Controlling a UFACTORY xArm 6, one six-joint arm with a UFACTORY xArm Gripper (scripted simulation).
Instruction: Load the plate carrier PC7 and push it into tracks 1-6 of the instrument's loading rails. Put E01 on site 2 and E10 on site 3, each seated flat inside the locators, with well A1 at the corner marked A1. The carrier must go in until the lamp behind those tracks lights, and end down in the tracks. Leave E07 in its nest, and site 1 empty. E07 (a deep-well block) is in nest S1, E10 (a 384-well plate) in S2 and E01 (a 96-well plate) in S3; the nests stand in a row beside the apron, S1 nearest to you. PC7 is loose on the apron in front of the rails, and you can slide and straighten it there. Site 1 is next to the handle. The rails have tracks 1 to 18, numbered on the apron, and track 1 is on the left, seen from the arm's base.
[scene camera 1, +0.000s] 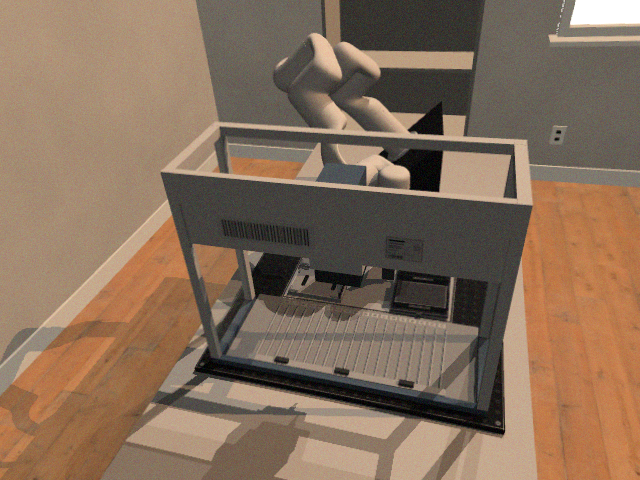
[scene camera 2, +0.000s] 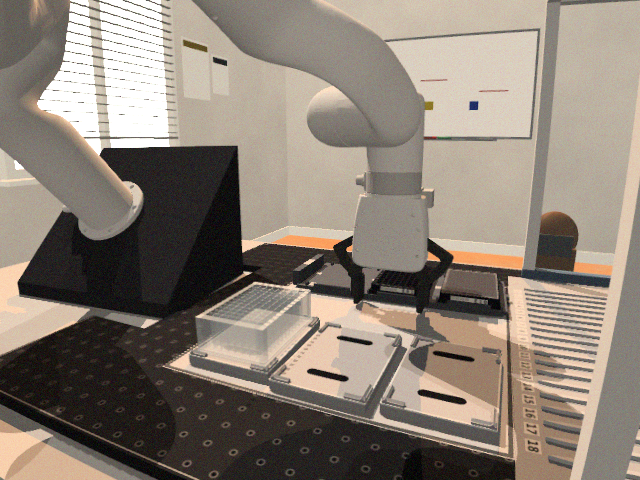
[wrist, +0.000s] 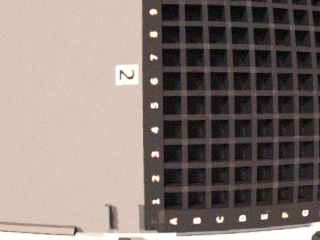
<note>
In view: my gripper (scene camera 2: 388, 305), a deep-well block E07 (scene camera 2: 284, 312), a carrier PC7 (scene camera 2: 329, 278), a nest S2 (scene camera 2: 362, 364) and a nest S3 (scene camera 2: 477, 382).
The carrier PC7 shows as well in the wrist view (wrist: 78, 78). The wrist view does not show the deep-well block E07: it is out of frame.
</note>
